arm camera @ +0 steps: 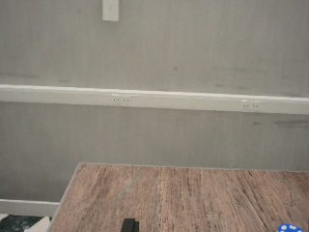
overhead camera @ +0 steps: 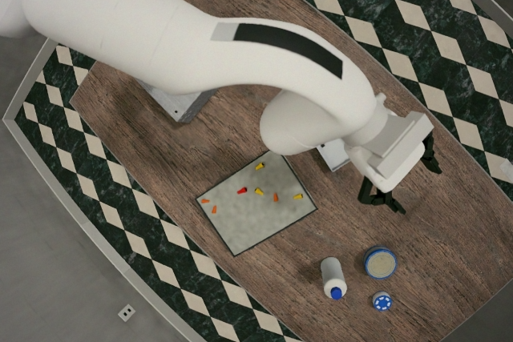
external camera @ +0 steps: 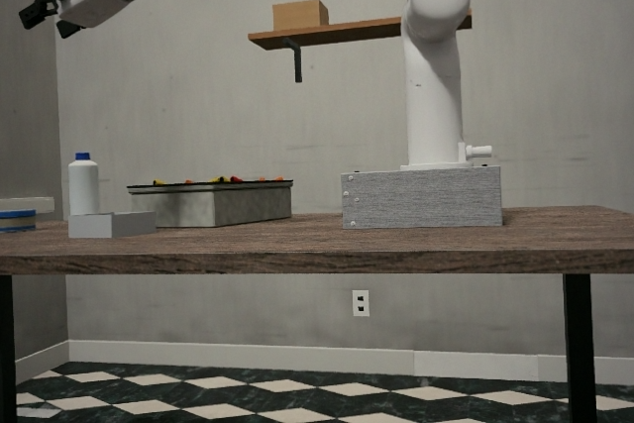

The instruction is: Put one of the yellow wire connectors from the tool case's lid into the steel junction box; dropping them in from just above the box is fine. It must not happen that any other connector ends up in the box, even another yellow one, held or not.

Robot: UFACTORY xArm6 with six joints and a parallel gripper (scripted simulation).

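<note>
Now: the yellow wire connector 230 mm behind my hand, 210 mm to the right of it and 280 mm below it. From my hand the other things lie so: tool case: 170 mm behind, 310 mm to the right, 310 mm below; red connector: 220 mm behind, 300 mm to the right, 280 mm below.
</note>
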